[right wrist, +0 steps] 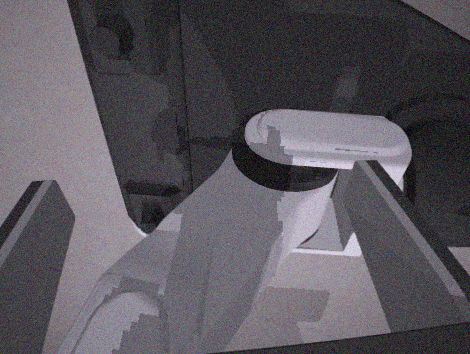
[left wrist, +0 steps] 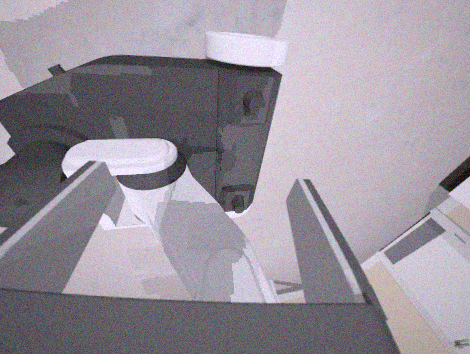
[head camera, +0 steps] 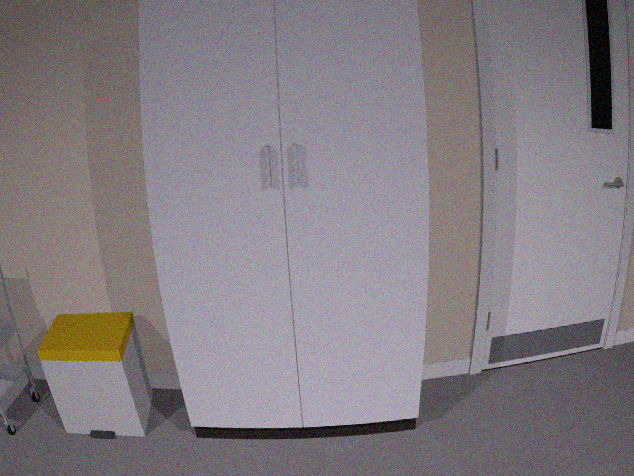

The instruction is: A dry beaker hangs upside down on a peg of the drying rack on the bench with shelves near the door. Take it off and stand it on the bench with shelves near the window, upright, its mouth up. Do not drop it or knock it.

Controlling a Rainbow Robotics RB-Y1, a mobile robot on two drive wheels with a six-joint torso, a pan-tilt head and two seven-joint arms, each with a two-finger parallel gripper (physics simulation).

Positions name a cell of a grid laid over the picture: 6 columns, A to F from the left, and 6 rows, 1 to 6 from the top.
Labels:
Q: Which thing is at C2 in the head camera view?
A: A tall white two-door cabinet.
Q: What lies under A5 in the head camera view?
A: A white bin with yellow lid.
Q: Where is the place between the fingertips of the right gripper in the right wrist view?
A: C4

